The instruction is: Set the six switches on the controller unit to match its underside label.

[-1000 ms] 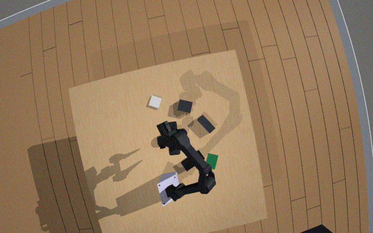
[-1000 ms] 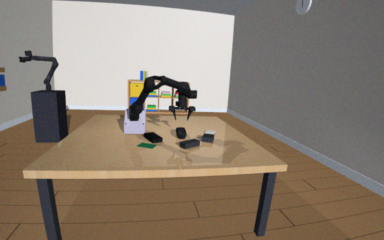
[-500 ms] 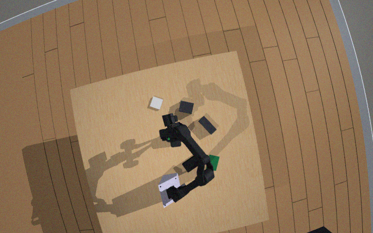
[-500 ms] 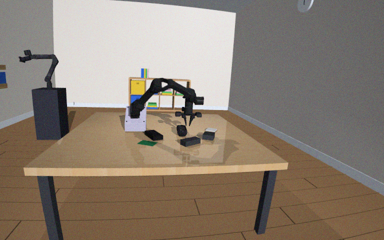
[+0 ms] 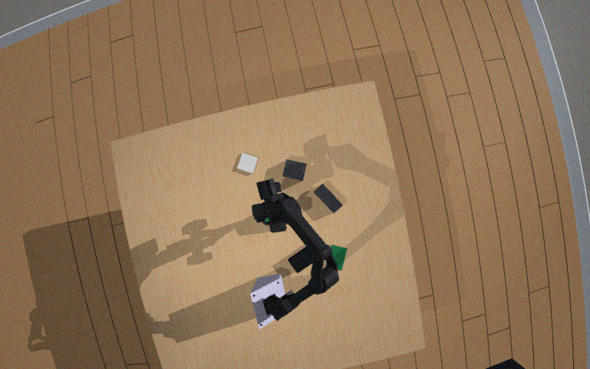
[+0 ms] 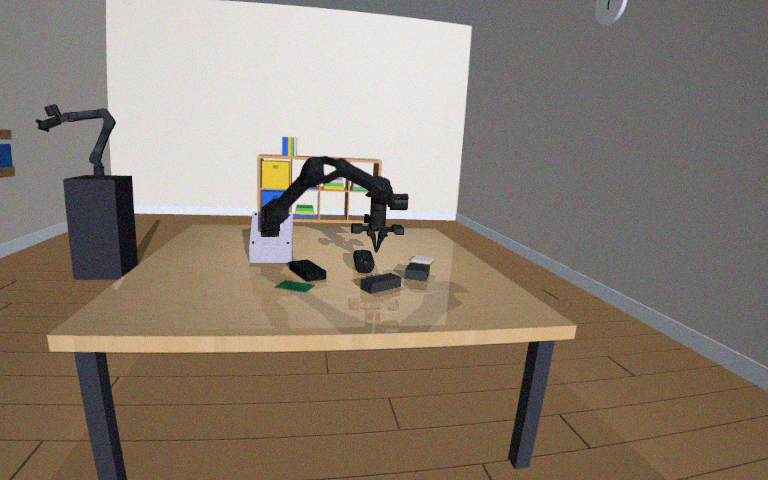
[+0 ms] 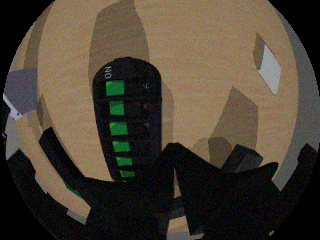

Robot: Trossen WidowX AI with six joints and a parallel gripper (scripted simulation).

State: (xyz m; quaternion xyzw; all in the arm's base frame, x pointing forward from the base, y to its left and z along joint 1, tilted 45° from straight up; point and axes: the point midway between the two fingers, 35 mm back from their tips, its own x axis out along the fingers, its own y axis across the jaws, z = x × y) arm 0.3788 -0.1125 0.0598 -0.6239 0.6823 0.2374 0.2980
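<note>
Now: gripper tip 130 mm short of the dark grey square block, 110 mm to the left of it and 40 mm above it. Also, from my gripper tip: dark grey oblong block 220 mm to the right, 40 mm below, 30 mm behind; then white block 210 mm ahead, 90 mm to the left, 50 mm below; then black block 250 mm behind, 60 mm to the right, 40 mm below.
</note>
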